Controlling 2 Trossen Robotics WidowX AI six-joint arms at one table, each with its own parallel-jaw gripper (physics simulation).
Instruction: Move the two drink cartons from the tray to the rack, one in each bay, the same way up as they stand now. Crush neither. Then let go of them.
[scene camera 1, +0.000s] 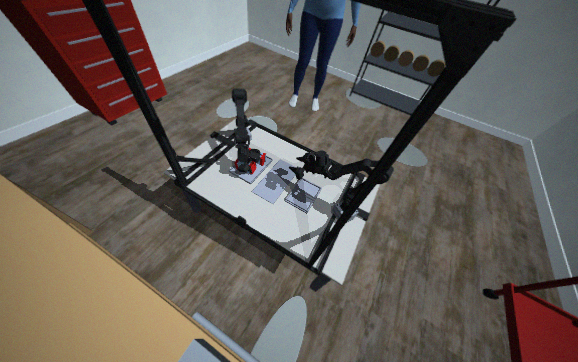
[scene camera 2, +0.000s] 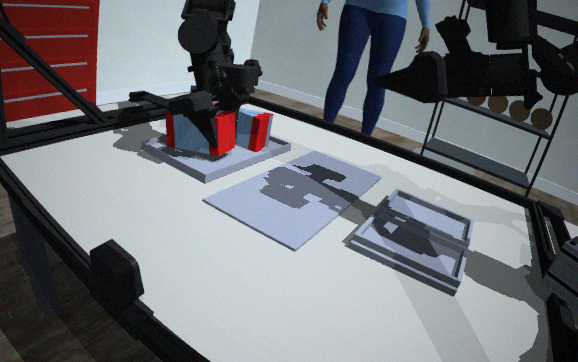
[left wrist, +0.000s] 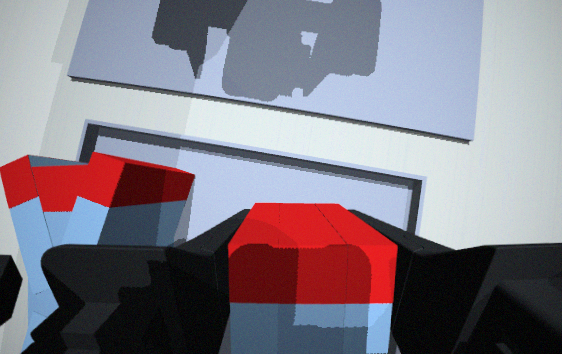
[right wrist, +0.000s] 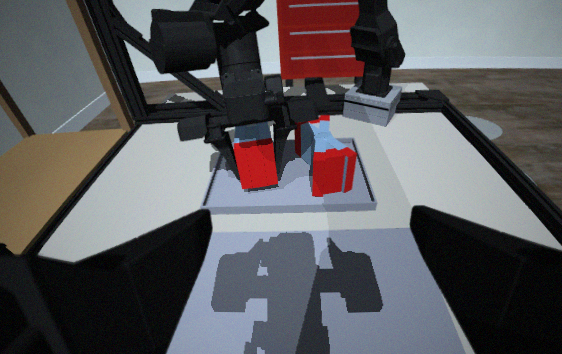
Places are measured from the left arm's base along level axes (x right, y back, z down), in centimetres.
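Where they show: left gripper, fingertip midpoint: (scene camera 1: 253, 169) (scene camera 2: 224, 142) (left wrist: 298, 216) (right wrist: 258, 176); right gripper, fingertip midpoint: (scene camera 1: 292, 162) (scene camera 2: 384, 81) (right wrist: 310, 218); left arm's base, link origin: (right wrist: 374, 89).
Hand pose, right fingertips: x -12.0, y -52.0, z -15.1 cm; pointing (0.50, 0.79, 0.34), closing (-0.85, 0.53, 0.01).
Observation:
Things, the pixels of their top centre, and the offset from my right fingertips.
- blue carton with red ends, top centre: (right wrist: 252, 127) (scene camera 2: 202, 107) dy +20.8, dx +21.5, dz +11.6 cm
- tray, top centre: (left wrist: 224, 269) (right wrist: 287, 167) (scene camera 2: 220, 141) (scene camera 1: 251, 164) dy +22.8, dx +16.6, dz +19.0 cm
- second carton, top centre: (left wrist: 55, 304) (right wrist: 322, 135) (scene camera 2: 240, 109) dy +26.2, dx +12.1, dz +13.2 cm
- two-bay rack, top centre: (scene camera 2: 423, 226) (scene camera 1: 304, 193) dy -11.8, dx -5.2, dz +18.6 cm
One blue carton with red ends (scene camera 2: 226, 134) (left wrist: 310, 275) (right wrist: 256, 162) is between the left gripper's fingers (left wrist: 300, 220) (right wrist: 258, 175). Both fingers rest against its sides, and its bottom hangs slightly above the tray (scene camera 2: 240, 167) (left wrist: 260, 180) (right wrist: 290, 207). The second carton (scene camera 2: 259, 132) (left wrist: 142, 175) (right wrist: 332, 172) stands in the tray beside it, apart from the fingers; its blue middle looks narrowed. The right gripper (scene camera 1: 295, 165) (right wrist: 311, 215) is open and empty, high above the table. The two-bay rack (scene camera 2: 405, 266) is empty, at the right in scene camera 2.
A thin flat plate (scene camera 2: 270, 225) (left wrist: 425, 100) (right wrist: 400, 330) lies between tray and rack, with arm shadows across it. A black frame surrounds the table. A grey block (right wrist: 370, 107) stands behind the tray in the right wrist view. A person stands behind the table.

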